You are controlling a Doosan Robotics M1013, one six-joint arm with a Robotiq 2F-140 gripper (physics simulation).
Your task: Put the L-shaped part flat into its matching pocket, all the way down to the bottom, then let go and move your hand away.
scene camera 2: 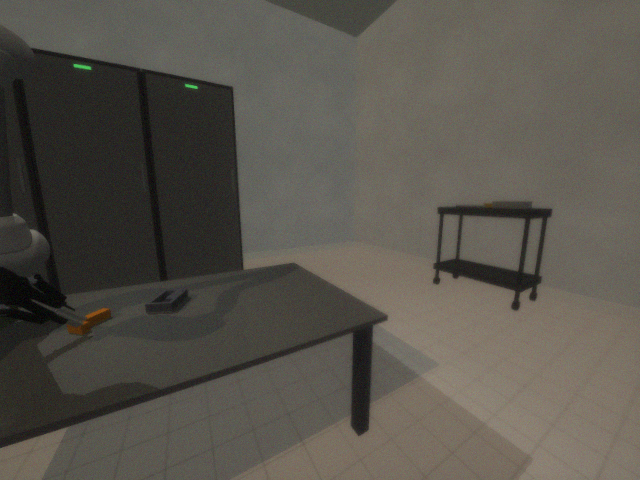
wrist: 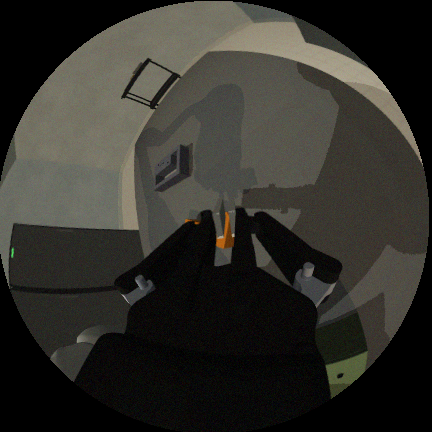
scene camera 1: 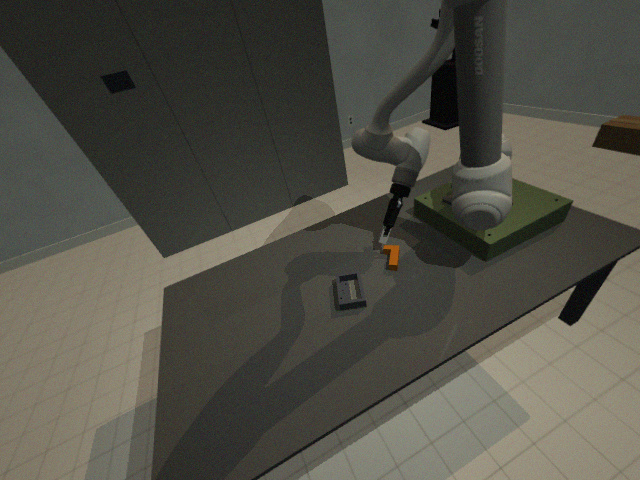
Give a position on a grey pocket block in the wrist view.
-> At 174, 167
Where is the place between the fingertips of my gripper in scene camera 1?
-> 381, 242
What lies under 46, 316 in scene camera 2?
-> My gripper.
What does my gripper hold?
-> Nothing.
